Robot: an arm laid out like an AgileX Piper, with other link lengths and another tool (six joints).
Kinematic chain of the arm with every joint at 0, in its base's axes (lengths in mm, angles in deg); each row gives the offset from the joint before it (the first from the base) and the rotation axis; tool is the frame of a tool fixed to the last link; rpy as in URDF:
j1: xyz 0 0 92.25 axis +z
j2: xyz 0 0 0 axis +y
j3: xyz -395.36 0 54.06 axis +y
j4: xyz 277.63 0 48.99 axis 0.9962 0 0.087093
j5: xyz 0 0 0 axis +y
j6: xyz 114.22 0 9.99 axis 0.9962 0 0.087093
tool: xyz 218.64 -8 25.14 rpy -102.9 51.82 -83.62
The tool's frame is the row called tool.
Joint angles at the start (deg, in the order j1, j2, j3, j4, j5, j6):
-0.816, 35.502, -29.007, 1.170, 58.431, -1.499
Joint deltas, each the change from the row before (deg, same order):
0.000, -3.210, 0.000, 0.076, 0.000, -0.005
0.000, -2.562, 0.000, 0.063, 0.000, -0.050
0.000, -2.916, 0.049, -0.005, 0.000, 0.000
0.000, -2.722, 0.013, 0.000, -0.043, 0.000
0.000, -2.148, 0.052, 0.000, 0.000, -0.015
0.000, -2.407, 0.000, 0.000, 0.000, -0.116
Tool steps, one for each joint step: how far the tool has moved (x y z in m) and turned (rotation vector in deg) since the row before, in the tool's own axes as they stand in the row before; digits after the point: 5 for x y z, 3 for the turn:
-0.00357, 0.00087, -0.00843, 1.960, -2.366, -0.933
-0.00290, 0.00068, -0.00671, 1.562, -1.873, -0.789
-0.00274, 0.00066, -0.00745, 1.798, -2.063, -0.854
-0.00298, 0.00038, -0.00721, 1.723, -1.984, -0.818
-0.00197, 0.00051, -0.00537, 1.313, -1.505, -0.637
-0.00258, 0.00041, -0.00637, 1.509, -1.692, -0.823

